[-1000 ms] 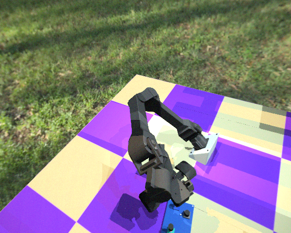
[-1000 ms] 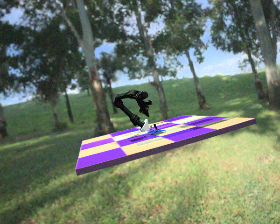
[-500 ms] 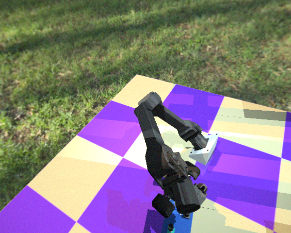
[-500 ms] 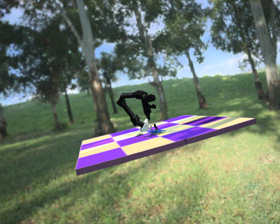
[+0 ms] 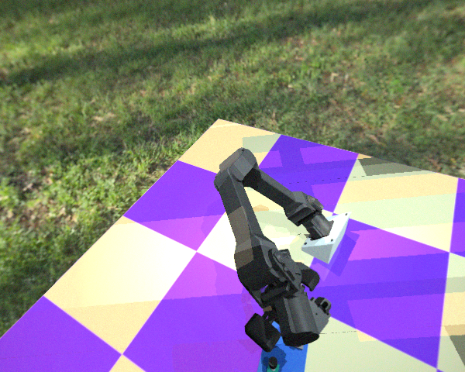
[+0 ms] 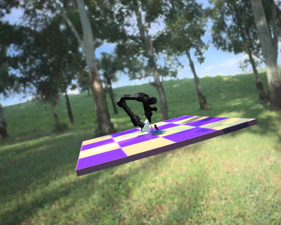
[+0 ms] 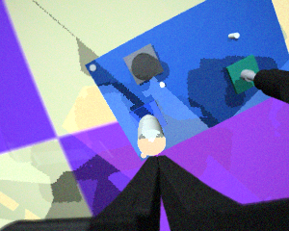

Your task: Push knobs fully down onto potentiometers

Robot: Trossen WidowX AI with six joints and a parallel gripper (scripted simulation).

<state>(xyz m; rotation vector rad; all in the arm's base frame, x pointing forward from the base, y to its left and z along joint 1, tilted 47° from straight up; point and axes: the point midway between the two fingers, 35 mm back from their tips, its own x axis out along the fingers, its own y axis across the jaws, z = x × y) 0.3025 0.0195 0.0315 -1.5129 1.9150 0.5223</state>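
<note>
Right now the white-topped knob is 5 cm below my gripper tip. Round my gripper tip: green potentiometer (9 cm ahead, 5 cm below, 1 cm to the left).
</note>
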